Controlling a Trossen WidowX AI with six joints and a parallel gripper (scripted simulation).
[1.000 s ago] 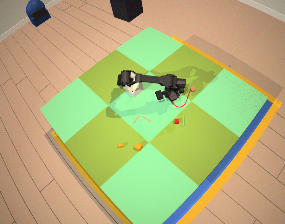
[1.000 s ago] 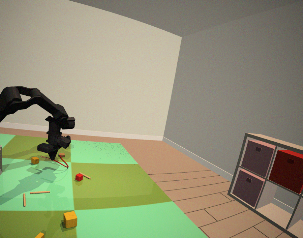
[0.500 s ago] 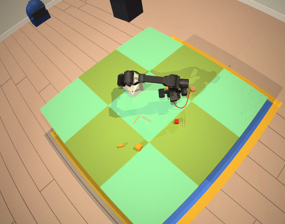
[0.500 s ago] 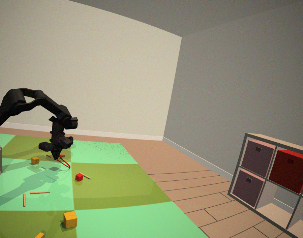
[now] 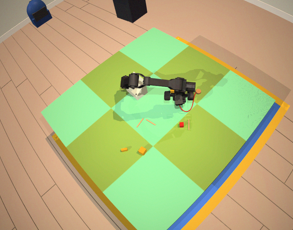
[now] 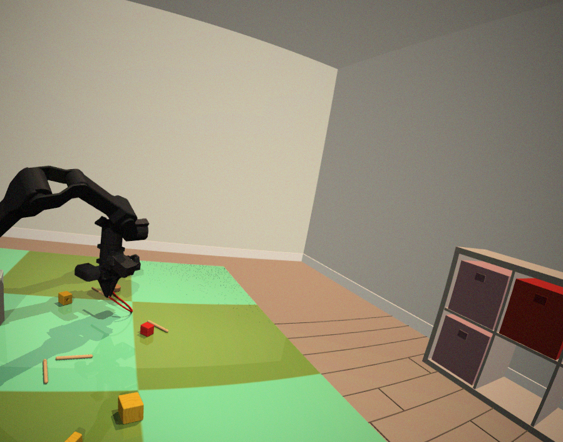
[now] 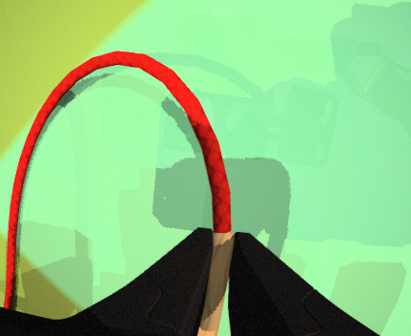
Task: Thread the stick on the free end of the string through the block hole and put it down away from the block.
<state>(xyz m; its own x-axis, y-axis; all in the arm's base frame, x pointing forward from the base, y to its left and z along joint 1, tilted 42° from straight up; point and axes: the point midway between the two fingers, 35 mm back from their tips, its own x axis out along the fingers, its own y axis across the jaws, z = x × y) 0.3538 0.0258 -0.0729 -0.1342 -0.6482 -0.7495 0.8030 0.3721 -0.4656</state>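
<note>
Now: gripper tip 10 cm to the left of the red cube, 10 cm short of it and 5 cm above it. From my gripper tip the other things lie so: small orange piece: 46 cm to the right, 9 cm behind, 5 cm below; yellow cube: 40 cm to the right, 4 cm below, 1 cm ahead; round wooden button: 19 cm to the left, 5 cm below, 4 cm ahead.
</note>
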